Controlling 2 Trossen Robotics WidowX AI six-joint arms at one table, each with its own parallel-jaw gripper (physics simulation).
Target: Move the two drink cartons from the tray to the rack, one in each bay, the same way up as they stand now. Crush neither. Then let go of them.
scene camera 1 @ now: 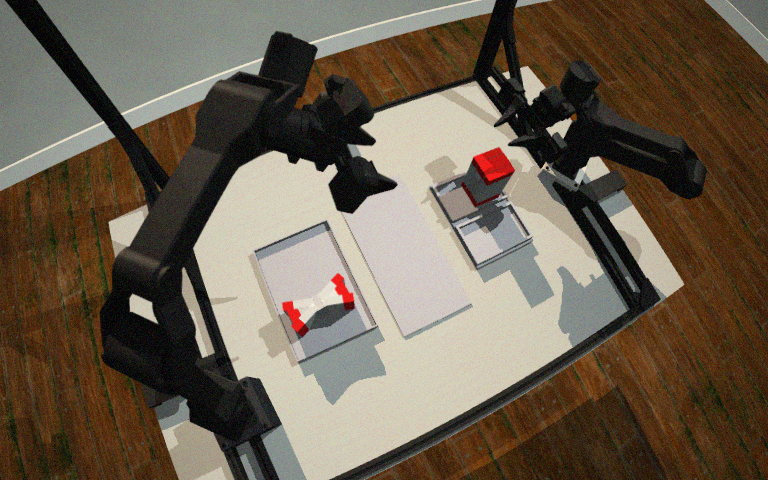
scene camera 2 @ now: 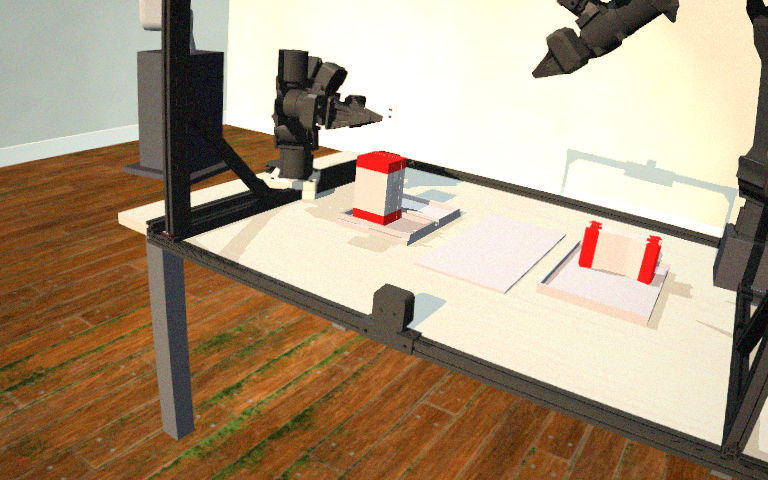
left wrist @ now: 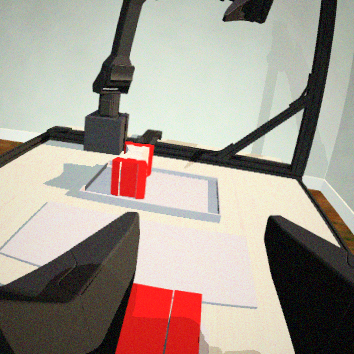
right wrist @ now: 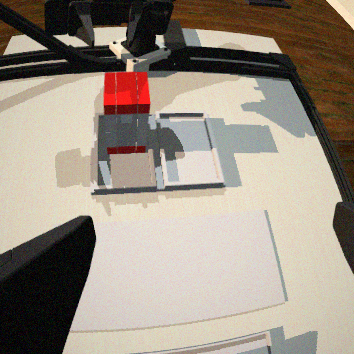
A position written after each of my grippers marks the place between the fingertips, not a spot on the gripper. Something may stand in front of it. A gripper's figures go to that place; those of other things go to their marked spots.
Scene:
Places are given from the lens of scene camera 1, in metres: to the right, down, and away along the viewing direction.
my left gripper [scene camera 1: 501,134]: 0.23, -0.20, 0.77
my right gripper [scene camera 1: 384,163]: 0.00, -0.11, 0.58
tray [scene camera 1: 298,266]: -0.18, 0.06, 0.85

